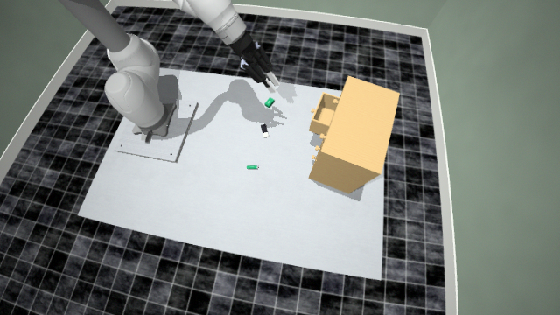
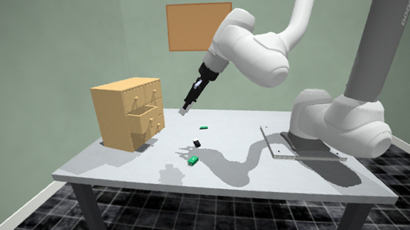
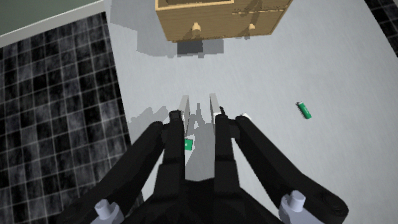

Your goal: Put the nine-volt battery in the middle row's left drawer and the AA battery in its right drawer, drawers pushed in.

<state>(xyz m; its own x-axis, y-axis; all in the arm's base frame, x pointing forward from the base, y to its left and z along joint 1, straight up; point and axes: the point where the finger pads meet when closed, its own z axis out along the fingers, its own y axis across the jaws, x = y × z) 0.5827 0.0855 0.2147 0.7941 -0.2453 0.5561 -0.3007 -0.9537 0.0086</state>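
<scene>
My gripper is now 230 mm above the green nine-volt battery, 70 mm to the right of it and 20 mm past it. From my hand the other things lie so: green AA battery 280 mm to the right, 230 mm below, 60 mm behind.
</scene>
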